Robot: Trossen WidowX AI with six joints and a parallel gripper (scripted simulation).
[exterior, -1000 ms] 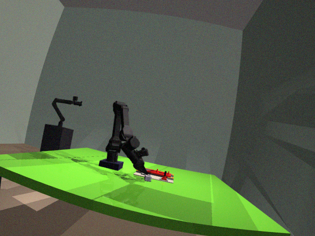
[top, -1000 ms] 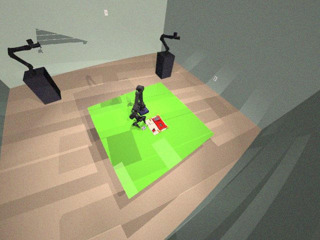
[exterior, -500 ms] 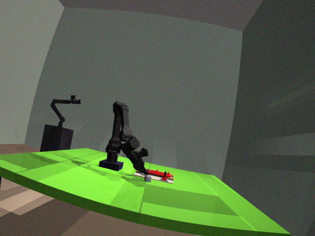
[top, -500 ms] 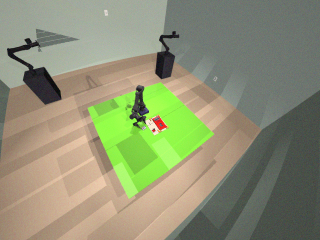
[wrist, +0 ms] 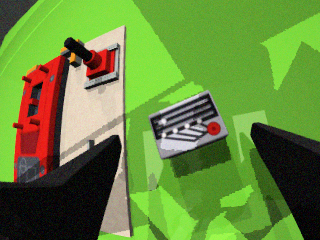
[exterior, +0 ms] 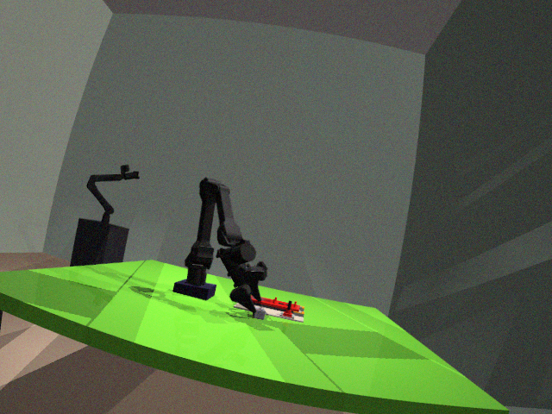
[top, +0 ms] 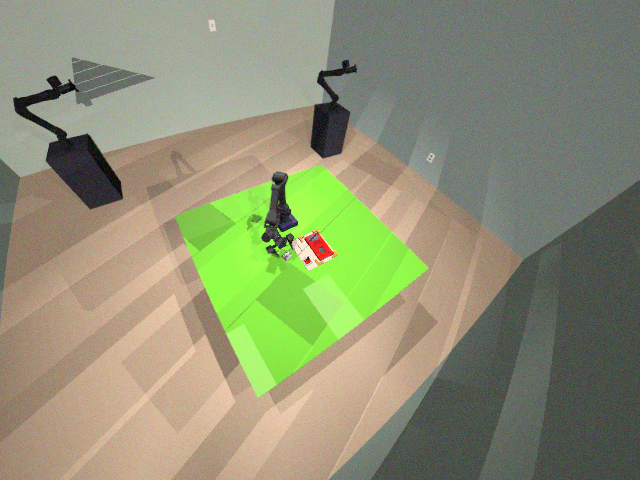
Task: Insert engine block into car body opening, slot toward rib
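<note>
Now: the engine block 1 cm ahead of my gripper tip and 2 cm below it. The rest, counted from my gripper tip: black peg 10 cm ahead, 10 cm to the left; then beige base plate 4 cm ahead, 20 cm to the left, 2 cm below.
</note>
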